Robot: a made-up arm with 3 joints. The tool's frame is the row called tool.
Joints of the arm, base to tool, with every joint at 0 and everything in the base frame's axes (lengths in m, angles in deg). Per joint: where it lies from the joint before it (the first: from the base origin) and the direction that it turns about. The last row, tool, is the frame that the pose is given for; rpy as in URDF.
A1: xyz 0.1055 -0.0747 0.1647 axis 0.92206 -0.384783 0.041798
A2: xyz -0.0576 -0.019 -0.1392 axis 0 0 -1
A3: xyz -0.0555 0.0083 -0.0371 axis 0 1 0
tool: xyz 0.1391 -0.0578 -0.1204 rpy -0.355 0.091 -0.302
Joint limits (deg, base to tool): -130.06..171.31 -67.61..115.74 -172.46..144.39
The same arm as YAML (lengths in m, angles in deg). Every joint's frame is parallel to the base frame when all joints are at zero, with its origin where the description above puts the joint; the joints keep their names.
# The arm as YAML. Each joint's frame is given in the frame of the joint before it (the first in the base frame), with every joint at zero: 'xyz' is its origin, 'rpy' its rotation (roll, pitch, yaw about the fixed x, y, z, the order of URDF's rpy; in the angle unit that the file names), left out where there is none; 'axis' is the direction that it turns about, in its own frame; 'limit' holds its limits. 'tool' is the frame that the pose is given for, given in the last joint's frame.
units:
  length: m
  angle: deg
joints:
  - name: A1
    type: revolute
    origin:
      xyz: [0.1055, -0.0747, 0.1647]
    axis: [0.92206, -0.384783, 0.041798]
    limit:
      lower: -130.06
      upper: 171.31
  - name: A2
    type: revolute
    origin:
      xyz: [-0.0576, -0.019, -0.1392]
    axis: "-z"
    limit:
      lower: -67.61
      upper: 115.74
  - name: A3
    type: revolute
    origin:
      xyz: [-0.0555, 0.0083, -0.0371]
    axis: "+y"
    limit:
      lower: -172.46
      upper: 144.39
tool:
  origin:
    xyz: [0.1391, -0.0578, -0.1204]
    rpy: [-0.35, 0.09, -0.3]

